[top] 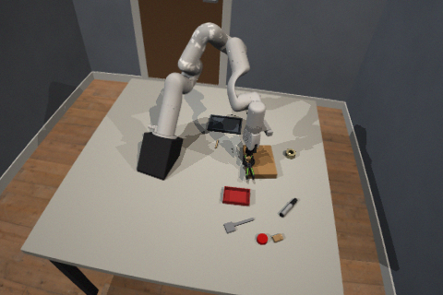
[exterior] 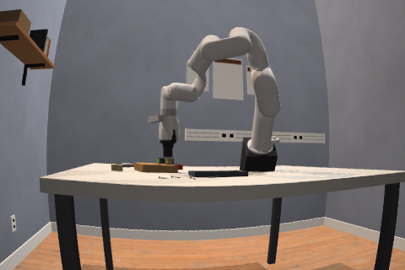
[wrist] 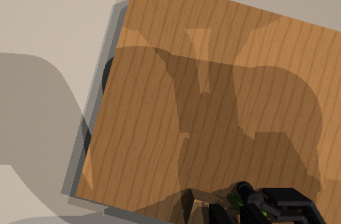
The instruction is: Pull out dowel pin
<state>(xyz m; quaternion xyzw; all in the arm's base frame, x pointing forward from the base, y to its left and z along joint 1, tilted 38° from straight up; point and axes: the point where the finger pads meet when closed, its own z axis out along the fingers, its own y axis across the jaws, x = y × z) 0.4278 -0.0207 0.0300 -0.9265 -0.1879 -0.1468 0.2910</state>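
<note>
Right now the dowel pin is 20 mm below my hand. Round my hand: red tray: 230 mm to the right, 80 mm below, 40 mm behind; then small wooden block: 40 mm below; then loose dowel: 180 mm behind, 100 mm to the left, 80 mm below.
</note>
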